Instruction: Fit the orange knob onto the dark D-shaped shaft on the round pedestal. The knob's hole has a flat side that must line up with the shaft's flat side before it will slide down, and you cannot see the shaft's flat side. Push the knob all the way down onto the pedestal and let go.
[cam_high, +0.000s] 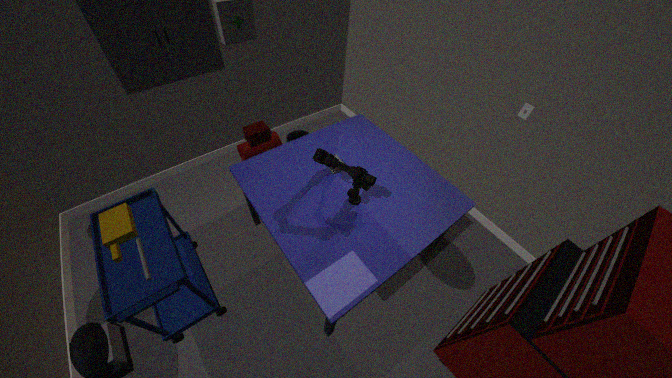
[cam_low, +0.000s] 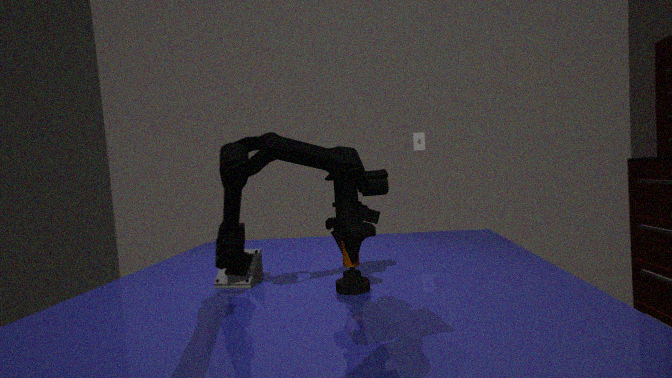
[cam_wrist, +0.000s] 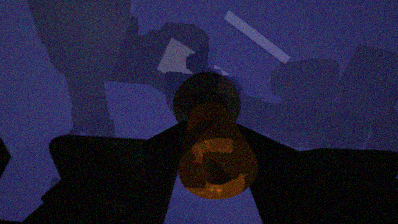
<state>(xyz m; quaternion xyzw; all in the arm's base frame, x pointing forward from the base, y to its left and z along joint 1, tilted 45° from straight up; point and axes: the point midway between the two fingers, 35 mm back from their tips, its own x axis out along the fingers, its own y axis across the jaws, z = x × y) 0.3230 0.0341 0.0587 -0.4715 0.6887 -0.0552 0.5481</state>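
The orange knob is 20 mm above my gripper tip. Round my gripper tip: dark round pedestal: 40 mm below.
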